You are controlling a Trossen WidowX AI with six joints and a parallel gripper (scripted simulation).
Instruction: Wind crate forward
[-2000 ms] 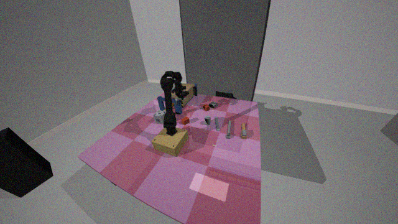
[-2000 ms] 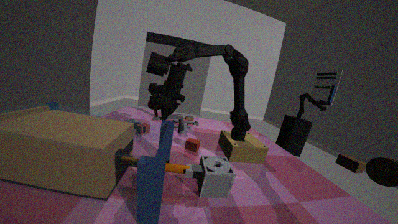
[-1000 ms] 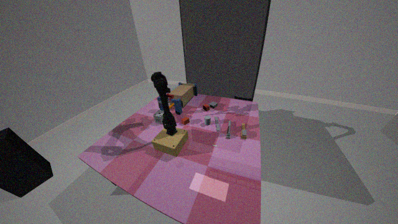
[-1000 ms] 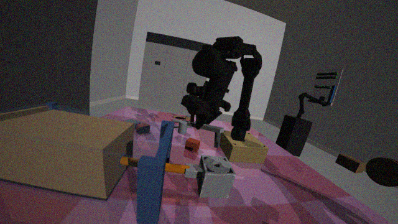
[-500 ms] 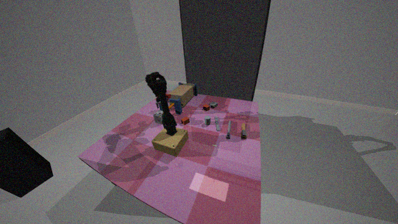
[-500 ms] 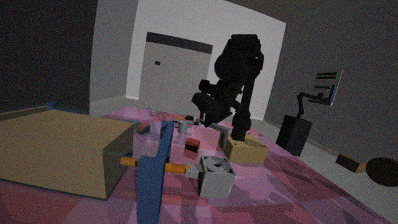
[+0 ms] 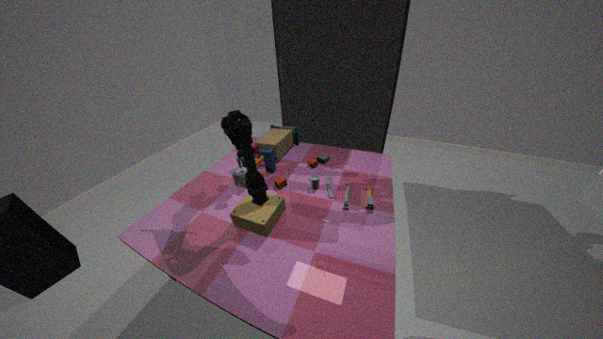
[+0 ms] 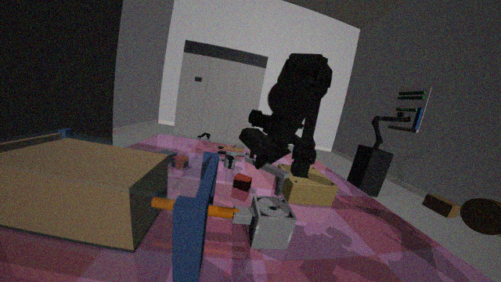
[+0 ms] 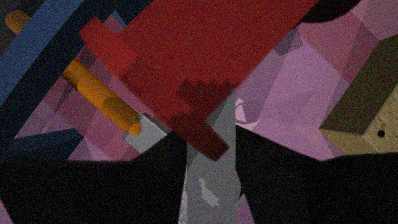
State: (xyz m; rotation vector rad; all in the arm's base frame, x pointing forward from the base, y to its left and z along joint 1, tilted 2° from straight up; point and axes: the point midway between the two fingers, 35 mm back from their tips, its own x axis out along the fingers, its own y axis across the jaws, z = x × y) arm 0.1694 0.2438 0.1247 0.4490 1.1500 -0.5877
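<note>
Now: the red knob 3 cm ahead of my gripper tip, 2 cm to the right of it and 5 cm above it. Round my gripper tip: red-knobbed winch handle 2 cm above; blue steel frame 11 cm ahead, 7 cm to the left, 6 cm below; grey hand winch 6 cm behind, 3 cm to the left, 13 cm below.
</note>
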